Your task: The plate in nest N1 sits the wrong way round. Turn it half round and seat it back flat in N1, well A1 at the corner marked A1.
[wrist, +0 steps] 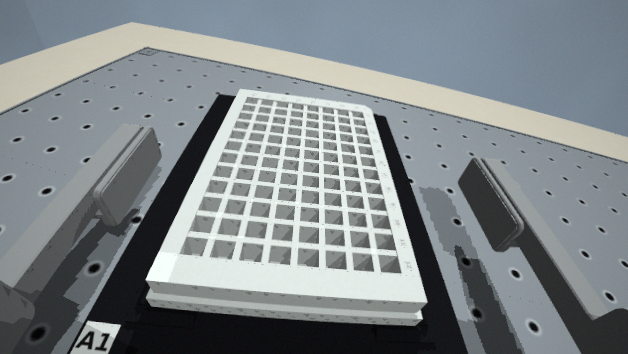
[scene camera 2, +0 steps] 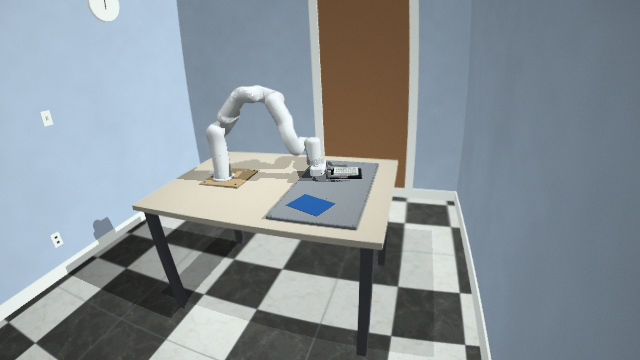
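Note:
The white well plate (scene camera 2: 345, 171) (wrist: 295, 190) lies in the black nest (scene camera 2: 359, 175) (wrist: 196, 155). In the wrist view its numbers run down the right edge, with 12 at the near end, and its cut corner is at the far right. The A1 label (wrist: 95, 340) is on the nest's near left, diagonally opposite that cut corner. My gripper (scene camera 2: 336, 173) (wrist: 310, 190) is open, one finger out to each side of the plate, with gaps between the finger pads and the plate's long sides. Whether the plate's underside sits fully flat is hidden.
The grey perforated board (scene camera 2: 345, 200) (wrist: 425, 125) lies under the nest on the beige table (scene camera 2: 220, 200) (wrist: 300, 60). A blue square (scene camera 2: 310, 205) lies on the board's near part. The arm's base stands on a wooden board (scene camera 2: 245, 178) at the table's left.

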